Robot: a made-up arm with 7 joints.
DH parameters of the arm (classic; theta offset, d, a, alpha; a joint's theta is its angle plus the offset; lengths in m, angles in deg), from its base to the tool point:
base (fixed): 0 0.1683 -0.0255 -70
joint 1: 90 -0.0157 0.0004 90
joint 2: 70 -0.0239 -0.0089 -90
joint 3: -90 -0.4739 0.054 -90
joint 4: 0 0.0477 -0.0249 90
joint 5: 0 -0.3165 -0.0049 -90
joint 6: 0 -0.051 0.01 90
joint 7: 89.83 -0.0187 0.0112 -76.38
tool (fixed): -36.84 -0.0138 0 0
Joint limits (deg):
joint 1: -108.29..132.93
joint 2: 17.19..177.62
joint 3: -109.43..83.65
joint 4: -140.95..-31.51
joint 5: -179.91..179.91
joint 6: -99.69..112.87
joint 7: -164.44..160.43
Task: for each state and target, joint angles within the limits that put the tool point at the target. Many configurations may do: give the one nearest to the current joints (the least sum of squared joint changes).
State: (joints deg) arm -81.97 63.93 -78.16 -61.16 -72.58 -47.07 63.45
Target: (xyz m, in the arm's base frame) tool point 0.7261 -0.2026 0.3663
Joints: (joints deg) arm -105.57 27.62 -79.00 -37.48 -76.42 -37.30 70.51
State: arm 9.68 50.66 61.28 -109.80 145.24 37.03 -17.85
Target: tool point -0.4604 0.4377 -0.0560
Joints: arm 61.02 17.19 59.23 -80.43 147.03 33.38 -15.32
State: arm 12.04 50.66 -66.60 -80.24 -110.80 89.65 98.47
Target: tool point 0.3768 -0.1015 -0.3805
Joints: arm -20.12 21.94 -63.45 -79.88 -110.98 87.56 97.72
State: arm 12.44 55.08 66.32 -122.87 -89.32 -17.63 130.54
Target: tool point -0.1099 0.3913 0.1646
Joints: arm 19.05 36.46 82.47 -140.33 -91.46 -16.73 129.56
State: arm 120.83 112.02 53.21 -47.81 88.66 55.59 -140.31
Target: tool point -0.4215 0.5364 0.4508
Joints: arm 132.93 62.71 40.41 -46.83 85.22 58.07 -142.37
